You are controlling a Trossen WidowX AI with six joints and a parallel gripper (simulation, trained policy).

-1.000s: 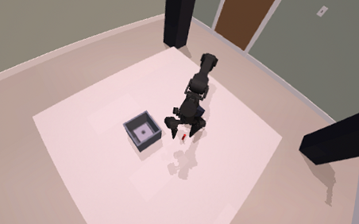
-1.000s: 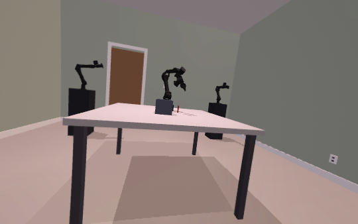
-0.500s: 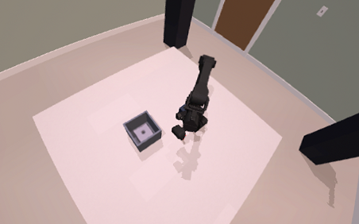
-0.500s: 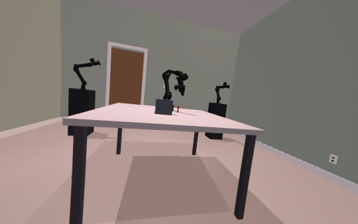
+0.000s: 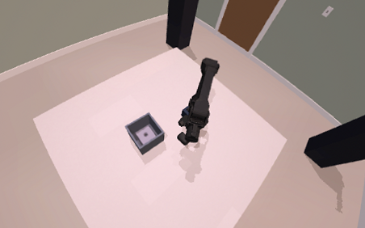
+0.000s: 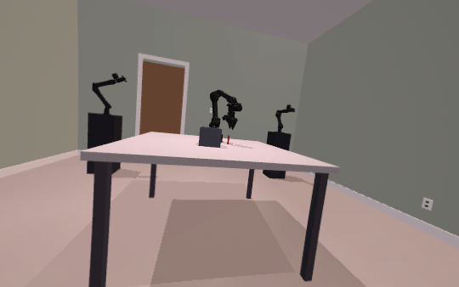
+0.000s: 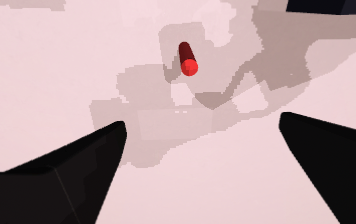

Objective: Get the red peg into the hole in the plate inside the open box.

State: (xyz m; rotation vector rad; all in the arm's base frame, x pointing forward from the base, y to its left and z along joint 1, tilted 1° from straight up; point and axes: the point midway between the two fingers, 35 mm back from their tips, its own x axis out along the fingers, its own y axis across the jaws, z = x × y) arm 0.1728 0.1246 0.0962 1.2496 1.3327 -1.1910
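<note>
My gripper tip is 20 mm to the left of the red peg and 100 mm above it. Also, from my gripper tip: pale plate (170 mm ahead, 210 mm to the right, 90 mm below).
</note>
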